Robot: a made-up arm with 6 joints. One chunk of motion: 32 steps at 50 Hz.
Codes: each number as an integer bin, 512 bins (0 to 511) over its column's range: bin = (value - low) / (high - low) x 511, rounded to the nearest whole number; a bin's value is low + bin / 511 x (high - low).
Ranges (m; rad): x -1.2..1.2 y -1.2..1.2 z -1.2..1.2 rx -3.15..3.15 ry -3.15..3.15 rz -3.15..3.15
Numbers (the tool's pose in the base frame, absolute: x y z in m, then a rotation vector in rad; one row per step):
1: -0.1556 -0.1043 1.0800 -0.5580 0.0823 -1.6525
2: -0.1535 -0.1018 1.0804 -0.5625 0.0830 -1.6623
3: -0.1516 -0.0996 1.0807 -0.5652 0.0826 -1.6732
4: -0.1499 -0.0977 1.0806 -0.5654 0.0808 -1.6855
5: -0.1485 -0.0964 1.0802 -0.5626 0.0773 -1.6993
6: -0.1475 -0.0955 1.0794 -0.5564 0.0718 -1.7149
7: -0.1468 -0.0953 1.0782 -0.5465 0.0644 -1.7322
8: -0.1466 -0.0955 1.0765 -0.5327 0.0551 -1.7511
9: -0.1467 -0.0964 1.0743 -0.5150 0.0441 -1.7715
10: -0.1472 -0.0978 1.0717 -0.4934 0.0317 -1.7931
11: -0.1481 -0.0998 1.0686 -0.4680 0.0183 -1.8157
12: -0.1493 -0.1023 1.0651 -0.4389 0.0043 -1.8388
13: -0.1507 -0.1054 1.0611 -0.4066 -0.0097 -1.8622
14: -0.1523 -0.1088 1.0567 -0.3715 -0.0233 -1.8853
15: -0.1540 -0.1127 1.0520 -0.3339 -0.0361 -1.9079
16: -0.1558 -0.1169 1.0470 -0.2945 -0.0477 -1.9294
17: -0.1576 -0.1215 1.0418 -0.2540 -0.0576 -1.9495
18: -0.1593 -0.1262 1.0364 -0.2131 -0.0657 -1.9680
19: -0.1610 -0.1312 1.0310 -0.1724 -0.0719 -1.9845
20: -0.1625 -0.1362 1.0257 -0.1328 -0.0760 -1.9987
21: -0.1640 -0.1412 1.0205 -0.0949 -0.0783 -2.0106
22: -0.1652 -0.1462 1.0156 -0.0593 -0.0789 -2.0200
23: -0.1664 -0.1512 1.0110 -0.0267 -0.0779 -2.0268
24: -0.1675 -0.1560 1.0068 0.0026 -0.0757 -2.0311
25: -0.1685 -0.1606 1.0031 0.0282 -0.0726 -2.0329
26: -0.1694 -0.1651 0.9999 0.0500 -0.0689 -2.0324
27: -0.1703 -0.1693 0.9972 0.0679 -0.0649 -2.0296
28: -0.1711 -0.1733 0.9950 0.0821 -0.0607 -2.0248
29: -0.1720 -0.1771 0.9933 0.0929 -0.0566 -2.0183
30: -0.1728 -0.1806 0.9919 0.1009 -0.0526 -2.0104
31: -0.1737 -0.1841 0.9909 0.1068 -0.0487 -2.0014
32: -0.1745 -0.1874 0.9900 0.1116 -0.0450 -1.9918
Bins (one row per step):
1: 222 233 485 210 262 121
2: 223 234 486 210 262 121
3: 223 234 486 210 262 120
4: 224 235 486 210 262 119
5: 224 235 485 210 262 118
6: 224 235 485 210 261 116
7: 224 235 485 211 261 115
8: 224 235 485 212 260 113
9: 224 235 484 214 259 112
10: 224 235 484 215 258 110
11: 224 234 483 218 257 108
12: 224 234 482 220 256 106
13: 223 233 481 223 255 104
14: 223 232 480 225 254 103
15: 223 232 479 228 253 101
16: 222 231 478 232 252 99
17: 222 230 477 235 251 97
18: 222 229 476 238 250 96
19: 221 228 475 242 250 95
20: 221 227 474 245 249 93
21: 221 225 473 248 249 92
22: 220 224 472 251 249 92
23: 220 223 471 253 249 91
24: 220 222 470 256 249 91
25: 220 221 469 258 250 91
26: 219 220 468 260 250 91
27: 219 219 468 261 250 91
28: 219 219 467 262 251 91
29: 219 218 467 263 251 92
30: 219 217 467 264 251 92
31: 219 216 466 264 252 93
32: 218 216 466 265 252 94

